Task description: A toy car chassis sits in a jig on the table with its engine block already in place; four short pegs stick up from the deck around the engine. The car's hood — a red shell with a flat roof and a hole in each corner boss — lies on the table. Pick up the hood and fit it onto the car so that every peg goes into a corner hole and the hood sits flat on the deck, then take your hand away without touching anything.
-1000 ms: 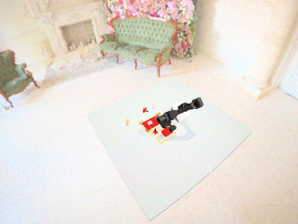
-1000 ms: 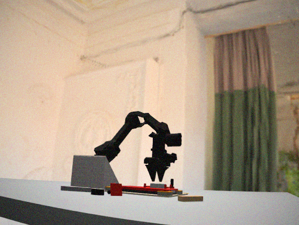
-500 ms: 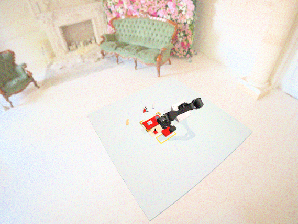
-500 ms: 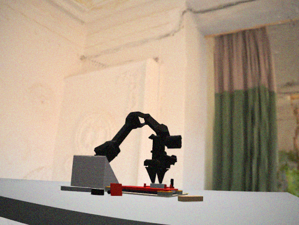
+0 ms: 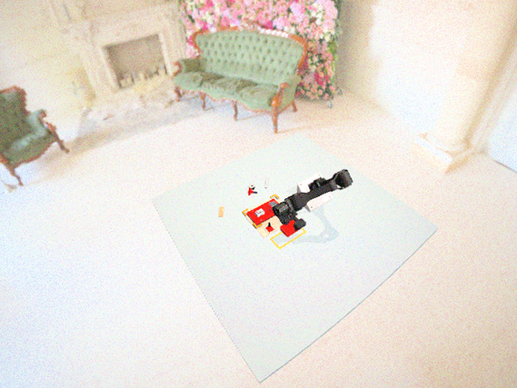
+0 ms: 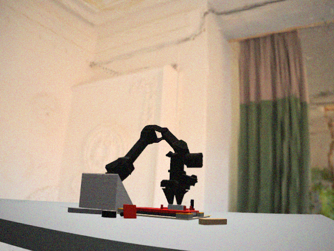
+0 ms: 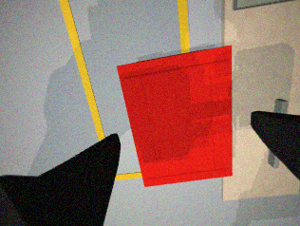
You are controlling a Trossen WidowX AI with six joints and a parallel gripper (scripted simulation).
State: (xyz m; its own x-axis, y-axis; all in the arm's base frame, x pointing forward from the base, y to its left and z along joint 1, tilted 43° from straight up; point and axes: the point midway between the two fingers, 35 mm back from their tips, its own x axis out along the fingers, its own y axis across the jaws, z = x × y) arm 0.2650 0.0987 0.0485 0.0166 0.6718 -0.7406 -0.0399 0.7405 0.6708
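The red hood is 1 cm below my gripper tip. Round my gripper tip: wooden block: 25 cm ahead, 35 cm to the right, 2 cm below; then grey engine block: 8 cm ahead, 18 cm to the right.
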